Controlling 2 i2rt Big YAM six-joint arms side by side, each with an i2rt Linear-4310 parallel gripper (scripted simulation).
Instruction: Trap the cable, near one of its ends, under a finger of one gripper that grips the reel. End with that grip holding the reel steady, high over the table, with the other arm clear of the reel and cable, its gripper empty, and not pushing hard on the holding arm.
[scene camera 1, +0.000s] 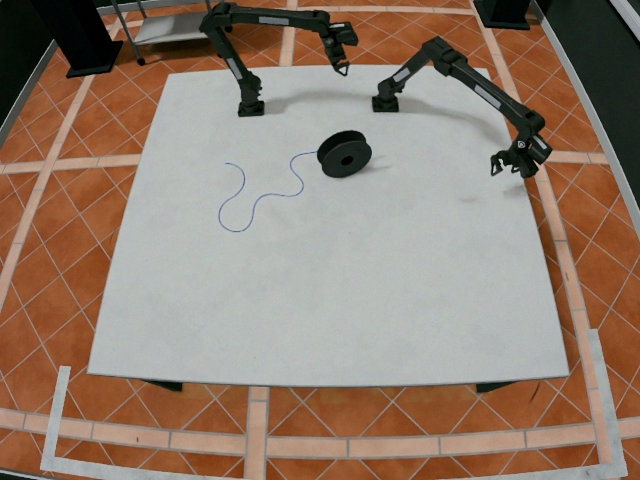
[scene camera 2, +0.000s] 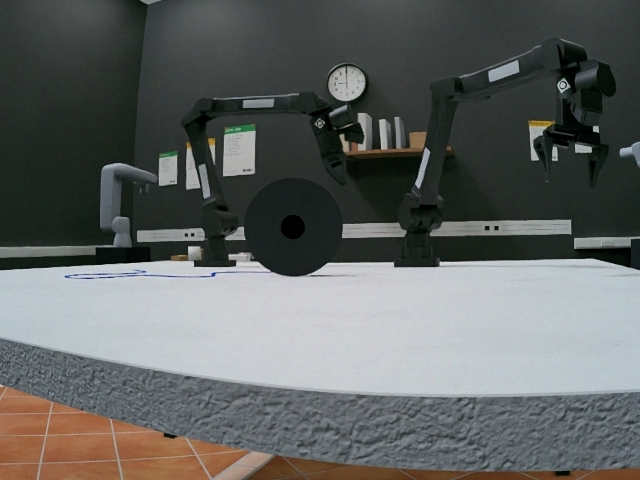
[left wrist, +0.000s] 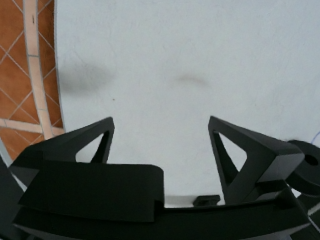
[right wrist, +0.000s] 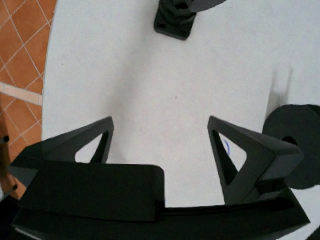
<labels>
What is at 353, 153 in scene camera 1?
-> A black reel.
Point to the left gripper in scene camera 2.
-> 570, 185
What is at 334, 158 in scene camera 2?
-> The right gripper.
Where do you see a black reel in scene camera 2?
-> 293, 227
</labels>
